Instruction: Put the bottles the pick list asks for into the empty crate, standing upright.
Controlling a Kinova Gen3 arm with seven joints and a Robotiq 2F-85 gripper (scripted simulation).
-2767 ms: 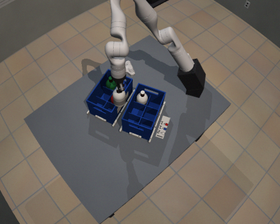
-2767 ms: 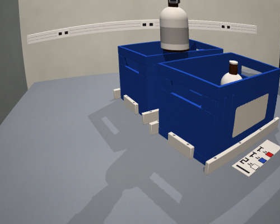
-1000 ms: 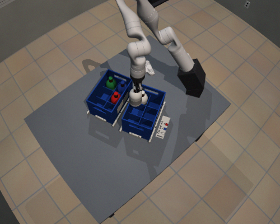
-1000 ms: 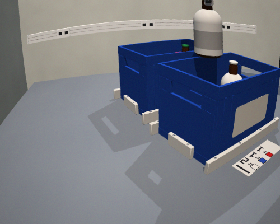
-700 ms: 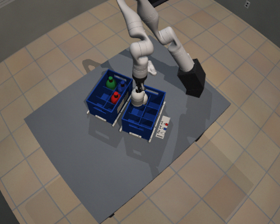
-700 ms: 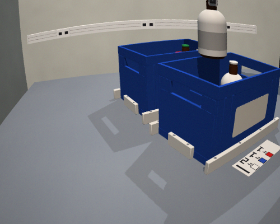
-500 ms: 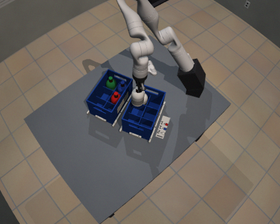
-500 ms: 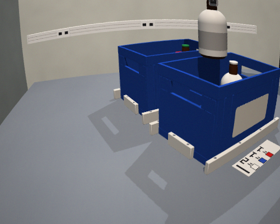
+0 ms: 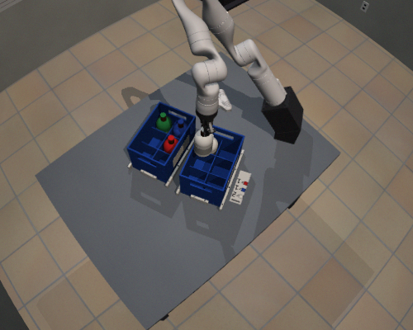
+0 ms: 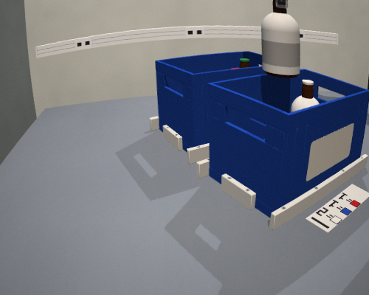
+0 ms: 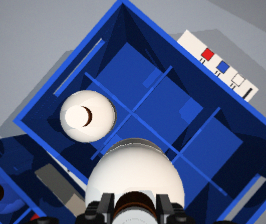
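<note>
My hand is 8 cm past the white bottle, 4 cm to the left of it and 25 cm above it. The rest, counted from my hand: green-label bottle (26 cm to the right, 25 cm below); red-label bottle (5 cm ahead, 15 cm to the right, 25 cm below); blue-label bottle (4 cm behind, 18 cm to the right, 25 cm below).
</note>
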